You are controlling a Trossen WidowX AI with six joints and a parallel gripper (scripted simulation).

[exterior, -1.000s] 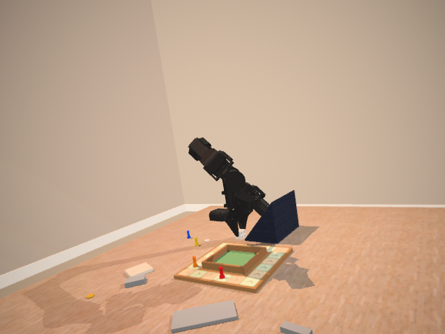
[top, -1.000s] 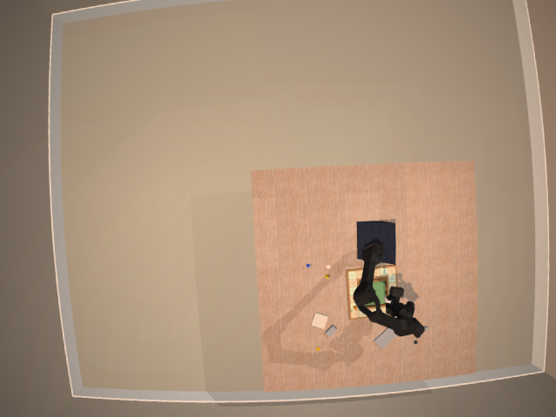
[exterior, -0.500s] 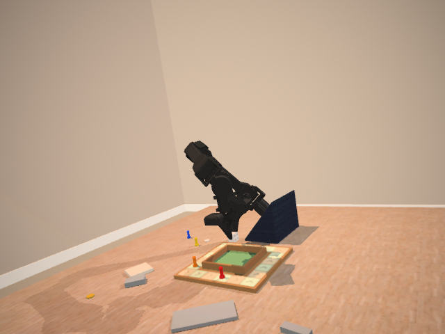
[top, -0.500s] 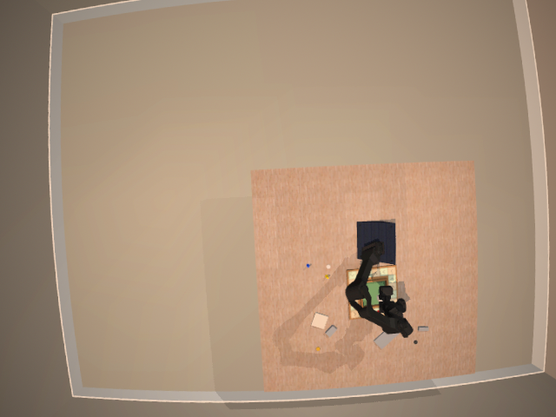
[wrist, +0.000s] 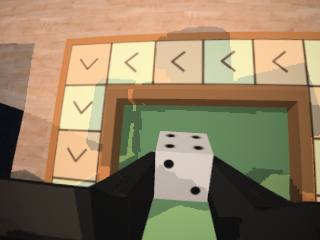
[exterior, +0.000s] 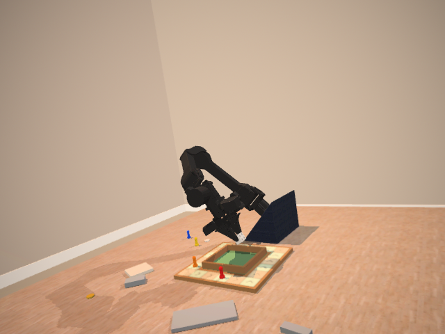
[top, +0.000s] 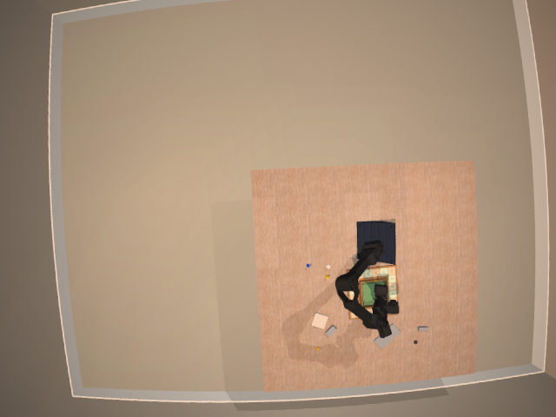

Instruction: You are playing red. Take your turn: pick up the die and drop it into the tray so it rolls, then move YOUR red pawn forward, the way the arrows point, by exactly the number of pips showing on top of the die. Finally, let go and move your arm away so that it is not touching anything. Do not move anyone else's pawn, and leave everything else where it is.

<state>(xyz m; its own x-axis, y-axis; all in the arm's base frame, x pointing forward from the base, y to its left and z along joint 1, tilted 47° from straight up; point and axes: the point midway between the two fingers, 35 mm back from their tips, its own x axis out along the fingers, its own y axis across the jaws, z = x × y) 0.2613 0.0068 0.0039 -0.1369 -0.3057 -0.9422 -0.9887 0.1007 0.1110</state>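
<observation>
My gripper tip is now 13 cm short of the red pawn and 5 cm above it. Round my gripper tip: green tray 1 cm ahead, 2 cm to the right, 7 cm below; orange pawn 9 cm ahead, 13 cm to the right, 5 cm below; white die right at my gripper tip.
</observation>
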